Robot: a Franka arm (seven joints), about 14 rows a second.
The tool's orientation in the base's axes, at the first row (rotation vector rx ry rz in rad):
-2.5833 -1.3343 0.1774
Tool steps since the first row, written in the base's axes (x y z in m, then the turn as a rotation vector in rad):
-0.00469 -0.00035 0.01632 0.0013 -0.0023 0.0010
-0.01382 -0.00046 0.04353 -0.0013 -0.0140 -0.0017
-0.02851 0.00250 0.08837 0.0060 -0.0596 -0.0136
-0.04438 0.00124 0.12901 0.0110 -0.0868 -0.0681
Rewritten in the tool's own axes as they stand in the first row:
-0.00304 -0.00768 -0.01484 -0.0011 0.0021 -0.0016
-0.00849 -0.02178 -0.03924 -0.0122 0.0072 -0.0001
-0.01470 -0.04650 -0.07906 -0.0451 0.0416 0.0032
-0.02502 -0.06870 -0.11519 -0.0642 0.0747 0.0508

